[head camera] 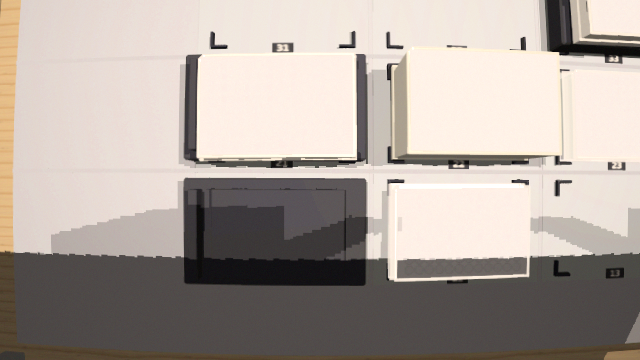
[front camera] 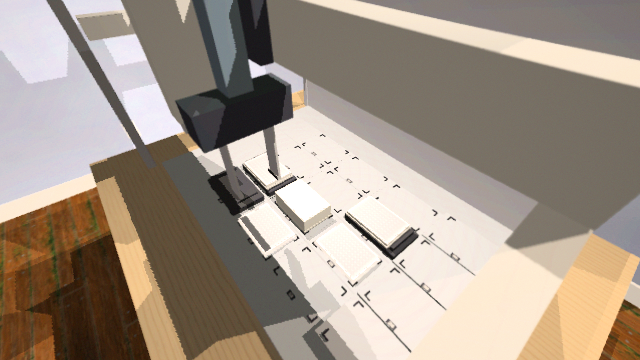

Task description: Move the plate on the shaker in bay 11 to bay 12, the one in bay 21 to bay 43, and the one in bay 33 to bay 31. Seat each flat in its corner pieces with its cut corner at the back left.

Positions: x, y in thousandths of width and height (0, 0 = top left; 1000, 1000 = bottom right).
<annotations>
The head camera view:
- tall white block: 698, 288
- white plate: 748, 640
</annotations>
